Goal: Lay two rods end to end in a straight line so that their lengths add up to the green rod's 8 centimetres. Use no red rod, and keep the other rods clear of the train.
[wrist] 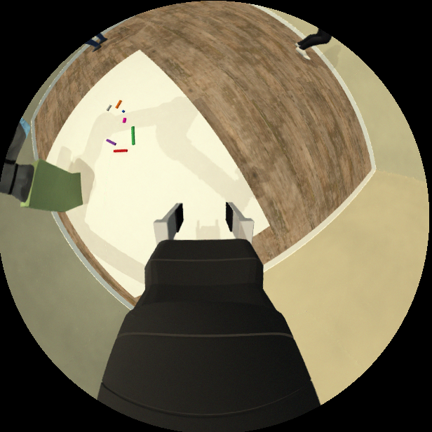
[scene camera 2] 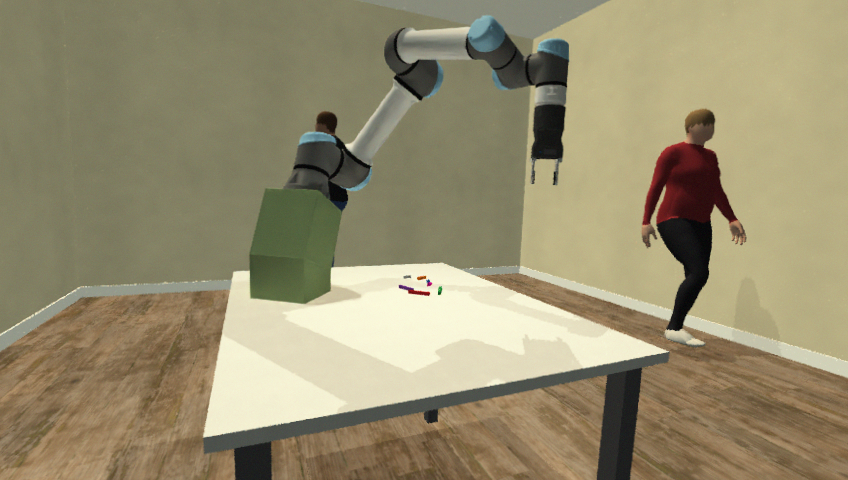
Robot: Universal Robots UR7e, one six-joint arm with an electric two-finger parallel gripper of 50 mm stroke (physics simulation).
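Places are measured from the arm's base along level axes (x ahead, y left, z up), in centimetres.
Pixels of known places: gripper, fingertip midpoint: (scene camera 2: 543, 184); arm's base, link origin: (scene camera 2: 305, 200).
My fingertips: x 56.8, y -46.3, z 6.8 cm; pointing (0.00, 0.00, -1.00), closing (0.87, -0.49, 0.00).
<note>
For each thing: its middle in the pictures, then the offset to it from my fingertips. Level surfaces: height alone.
- green rod, body centre: (scene camera 2: 440, 290) dy +33.1, dx -14.3, dz -35.4 cm
- red rod, body centre: (scene camera 2: 418, 292) dy +31.6, dx -22.3, dz -35.4 cm
- purple rod, body centre: (scene camera 2: 406, 288) dy +38.6, dx -24.5, dz -35.4 cm
- magenta rod, body centre: (scene camera 2: 429, 284) dy +42.6, dx -14.5, dz -35.4 cm
- orange rod, body centre: (scene camera 2: 421, 277) dy +53.3, dx -13.7, dz -35.4 cm
- grey rod, body centre: (scene camera 2: 407, 276) dy +56.2, dx -18.6, dz -35.4 cm
- white table, surface height: dz -35.9 cm
The green rod (scene camera 2: 439, 290) (wrist: 133, 135) lies flat on the table, with a red rod (scene camera 2: 418, 292) (wrist: 120, 150) and a purple rod (scene camera 2: 405, 287) (wrist: 111, 142) near it. A magenta rod (scene camera 2: 429, 283) (wrist: 124, 120), a small blue rod (wrist: 123, 111), an orange rod (scene camera 2: 421, 277) (wrist: 118, 104) and a grey rod (scene camera 2: 407, 276) (wrist: 109, 107) lie apart from one another beyond it in the wrist view. My gripper (scene camera 2: 544, 172) (wrist: 204, 211) is open and empty, high above the table and well away from the rods.
The white table (scene camera 2: 357, 356) (wrist: 125, 200) carries a green block-shaped pedestal (scene camera 2: 285, 243) (wrist: 57, 187) under the arm's base. A person in a red top (scene camera 2: 690, 184) stands right of the table, and another person (scene camera 2: 326, 121) is mostly hidden behind the arm.
</note>
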